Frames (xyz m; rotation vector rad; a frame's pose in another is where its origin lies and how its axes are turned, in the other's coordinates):
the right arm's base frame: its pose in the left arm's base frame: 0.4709 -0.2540 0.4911 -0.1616 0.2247 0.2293
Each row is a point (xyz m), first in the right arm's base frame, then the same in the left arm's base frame.
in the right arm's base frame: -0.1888 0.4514 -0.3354
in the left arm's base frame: 0.1147 0.0793 0.1535
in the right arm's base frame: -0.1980 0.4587 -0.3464
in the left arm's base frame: 0.1020 0.0824 0.1441
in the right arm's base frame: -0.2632 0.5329 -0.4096
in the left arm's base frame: 0.0094 0.1286 0.0890
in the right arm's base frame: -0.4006 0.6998 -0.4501
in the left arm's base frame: -0.1696 0.2532 0.0607
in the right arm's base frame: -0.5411 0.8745 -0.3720
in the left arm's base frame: -0.3295 0.4064 0.1461
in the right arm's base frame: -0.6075 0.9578 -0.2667
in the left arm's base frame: -0.3915 0.4921 0.2522
